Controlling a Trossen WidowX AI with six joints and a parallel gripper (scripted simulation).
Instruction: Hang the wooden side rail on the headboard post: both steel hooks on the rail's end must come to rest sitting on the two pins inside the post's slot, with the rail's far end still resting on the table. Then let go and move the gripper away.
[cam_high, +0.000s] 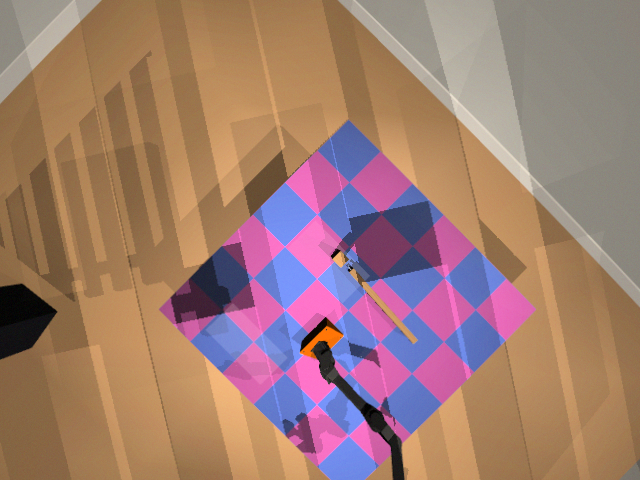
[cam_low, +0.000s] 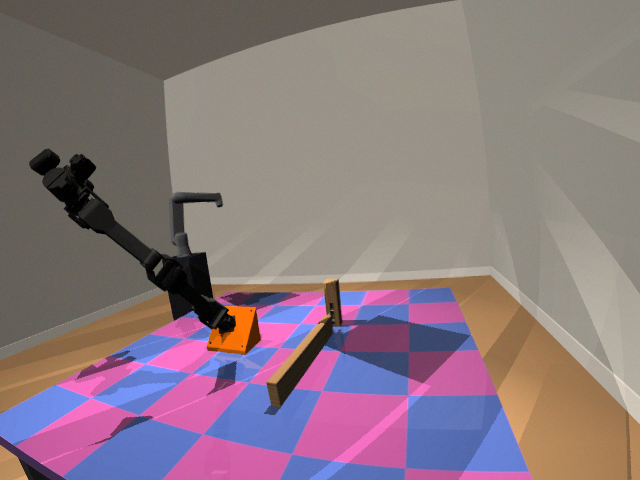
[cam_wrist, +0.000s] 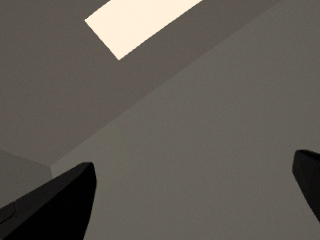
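Now: gripper tip 66 cm short of the headboard post, 62 cm above it and 52 cm to the right of it.
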